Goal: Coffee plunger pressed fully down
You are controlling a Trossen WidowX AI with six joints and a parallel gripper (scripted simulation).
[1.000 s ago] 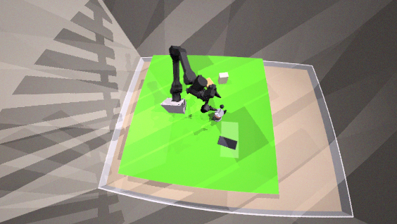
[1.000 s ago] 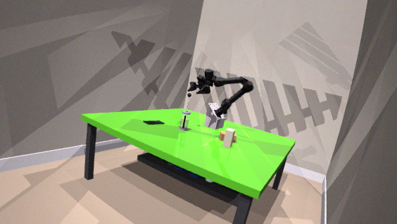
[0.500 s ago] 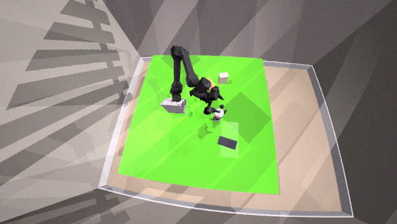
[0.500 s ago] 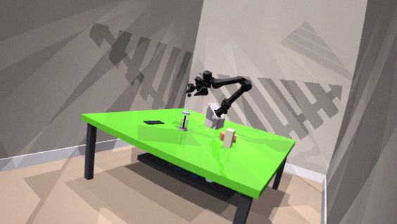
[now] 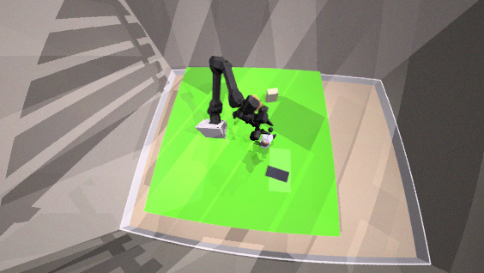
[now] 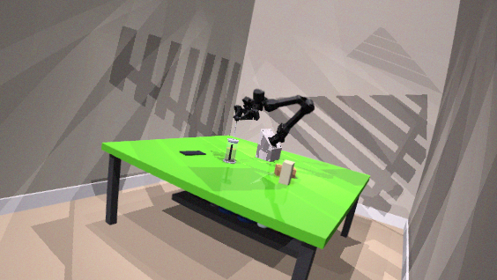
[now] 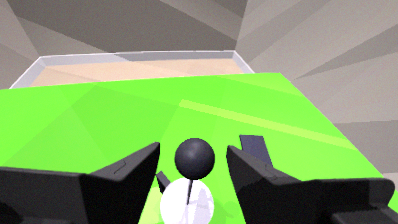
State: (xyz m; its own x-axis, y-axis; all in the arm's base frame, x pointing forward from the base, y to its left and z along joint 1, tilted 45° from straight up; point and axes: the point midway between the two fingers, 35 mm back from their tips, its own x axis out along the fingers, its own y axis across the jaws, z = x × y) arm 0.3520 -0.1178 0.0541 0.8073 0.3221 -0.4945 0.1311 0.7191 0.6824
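The coffee press lies 10 mm ahead of my gripper tip, 10 mm to the left of it and 130 mm below it. Also, from my gripper tip: dark flat slab 110 mm ahead, 200 mm to the right, 260 mm below; then orange block 130 mm behind, 310 mm to the left, 240 mm below.
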